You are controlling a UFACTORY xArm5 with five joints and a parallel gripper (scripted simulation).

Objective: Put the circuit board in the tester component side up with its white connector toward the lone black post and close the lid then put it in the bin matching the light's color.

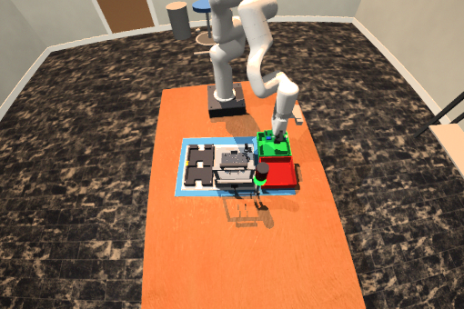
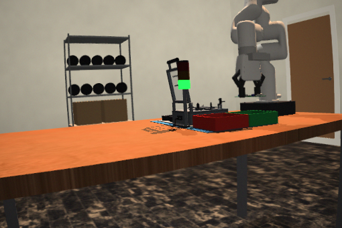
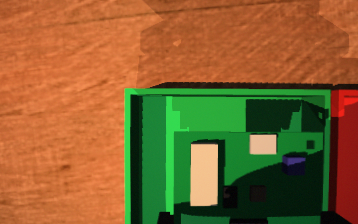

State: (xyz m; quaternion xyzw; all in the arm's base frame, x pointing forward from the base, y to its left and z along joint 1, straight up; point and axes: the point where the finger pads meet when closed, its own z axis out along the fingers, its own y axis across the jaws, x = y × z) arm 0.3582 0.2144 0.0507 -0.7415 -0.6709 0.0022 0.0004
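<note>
My hand is 100 mm above the green bin. Round my hand: red bin 150 mm ahead, 100 mm below, 10 mm to the right; green circuit board 10 mm below; tester lid 220 mm to the right, 200 mm ahead, 70 mm above.
</note>
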